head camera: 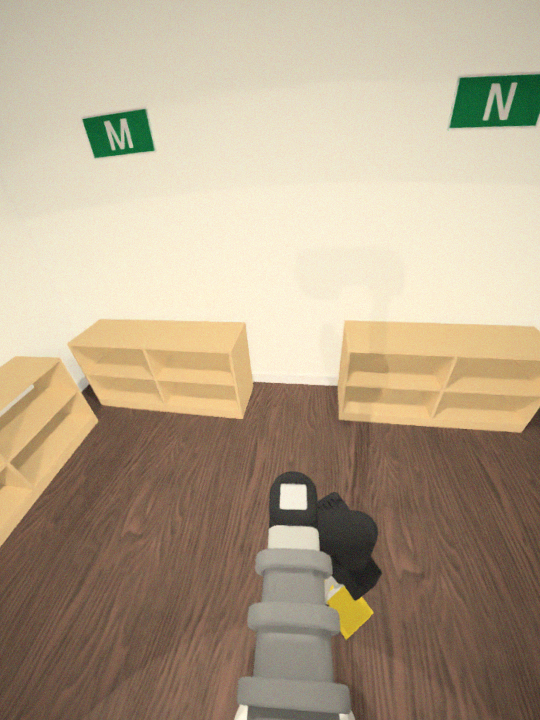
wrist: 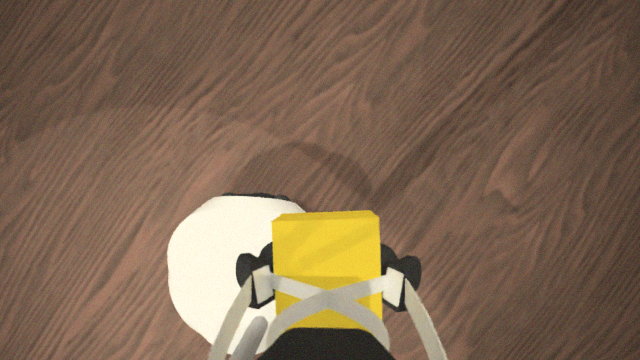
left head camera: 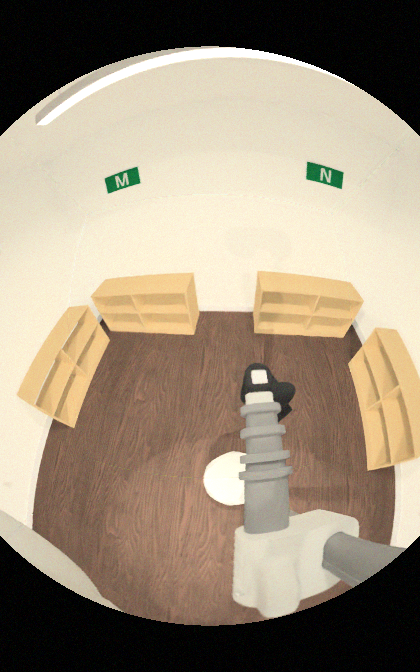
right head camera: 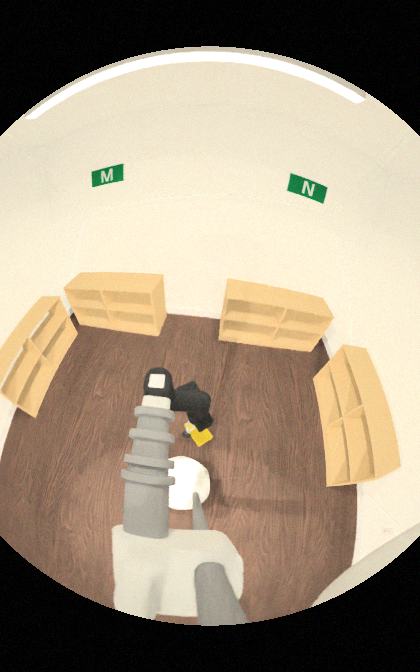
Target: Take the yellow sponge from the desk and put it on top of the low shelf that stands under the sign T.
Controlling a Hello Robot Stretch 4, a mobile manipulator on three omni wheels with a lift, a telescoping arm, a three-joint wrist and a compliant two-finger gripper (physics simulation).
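Places are measured from the robot's base along level axes (x ahead, y left, z up), in centimetres.
Pixels of known places: gripper, fingertip midpoint: (head camera: 336,596) (wrist: 328,263).
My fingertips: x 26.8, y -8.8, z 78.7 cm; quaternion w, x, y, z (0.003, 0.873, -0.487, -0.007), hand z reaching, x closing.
Note:
Behind a point stands the place of what it marks.
My gripper (right head camera: 190,429) (wrist: 328,263) @(y -8.8, x 26.8, z 78.7 cm) is shut on the yellow sponge (head camera: 349,611) @(y -10.4, x 23.5, z 83.3 cm) (right head camera: 202,436) (wrist: 325,240) @(y -7.3, x 28.9, z 83.4 cm). The two fingertips press its left and right sides in the wrist view, and it hangs above the brown wooden floor. In the left head view the arm hides the sponge. The sign T does not show in the head views. A low shelf (left head camera: 402,365) (right head camera: 370,390) stands along the right wall, and no sign shows above it. The desk does not show.
Low shelves stand under the signs M (head camera: 118,133) @(y 94.8, x 197.4, z 172.8 cm) and N (head camera: 498,101) @(y -95.8, x 181.8, z 172.5 cm): the M shelf (head camera: 168,336) @(y 85.7, x 168.2, z 58.3 cm) (left head camera: 150,285) and the N shelf (head camera: 435,340) @(y -86.4, x 157.4, z 58.3 cm) (right head camera: 275,292). Another shelf (head camera: 26,372) @(y 164.4, x 129.2, z 58.3 cm) (left head camera: 55,345) stands at the left wall. My round white base (left head camera: 222,480) (wrist: 215,260) @(y 7.6, x -0.3, z 18.7 cm) is below the arm.

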